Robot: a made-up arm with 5 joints.
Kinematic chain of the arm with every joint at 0, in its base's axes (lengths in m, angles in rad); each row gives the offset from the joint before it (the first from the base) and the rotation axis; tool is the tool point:
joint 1: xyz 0 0 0.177 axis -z
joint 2: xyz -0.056 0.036 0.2 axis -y
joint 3: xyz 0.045 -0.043 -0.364 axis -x
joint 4: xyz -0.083 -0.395 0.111 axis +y
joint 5: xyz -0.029 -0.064 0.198 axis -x
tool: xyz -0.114 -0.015 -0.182
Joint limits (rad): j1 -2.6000..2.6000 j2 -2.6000..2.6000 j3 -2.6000..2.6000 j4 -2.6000..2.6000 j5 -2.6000..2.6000
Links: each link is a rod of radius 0.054 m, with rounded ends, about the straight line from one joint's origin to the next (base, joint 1, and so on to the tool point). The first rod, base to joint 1, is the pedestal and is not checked.
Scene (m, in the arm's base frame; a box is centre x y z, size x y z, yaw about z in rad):
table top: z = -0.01
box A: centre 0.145 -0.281 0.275 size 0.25 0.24 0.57 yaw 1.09
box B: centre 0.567 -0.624 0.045 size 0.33 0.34 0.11 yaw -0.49
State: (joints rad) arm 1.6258 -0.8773 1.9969 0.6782 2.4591
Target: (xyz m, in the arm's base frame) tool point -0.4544 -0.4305 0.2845
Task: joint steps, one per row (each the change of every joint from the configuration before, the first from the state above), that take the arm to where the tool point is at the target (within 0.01 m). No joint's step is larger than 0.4 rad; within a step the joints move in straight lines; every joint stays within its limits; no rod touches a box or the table.
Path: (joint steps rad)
1: -0.1057 -0.0721 -0.1508 -0.3408 -0.2561
2: -0.1058 -0.0721 -0.1509 -0.3408 -0.2561
3: -0.1057 -0.0720 -0.1508 -0.3408 -0.2561
4: -0.1057 -0.0721 -0.1509 -0.3408 -0.2561
5: -0.1058 -0.0721 -0.1508 -0.3408 -0.2561
6: -0.1057 -0.0721 -0.1508 -0.3408 -0.2561
7: -0.0164 0.0421 -0.1247 0.3787 0.2660
8: -0.0164 0.0420 -0.1247 0.3786 0.2660
9: -0.0164 0.0421 -0.1246 0.3786 0.2660
10: -0.0164 0.0420 -0.1247 0.3787 0.2660
11: -0.0164 0.0421 -0.1247 0.3786 0.2660
12: -0.0164 0.0420 -0.1247 0.3786 0.2660
13: 0.0037 0.1273 -0.1804 0.0578 -0.2161
14: 0.0038 0.1273 -0.1805 0.0579 -0.2161

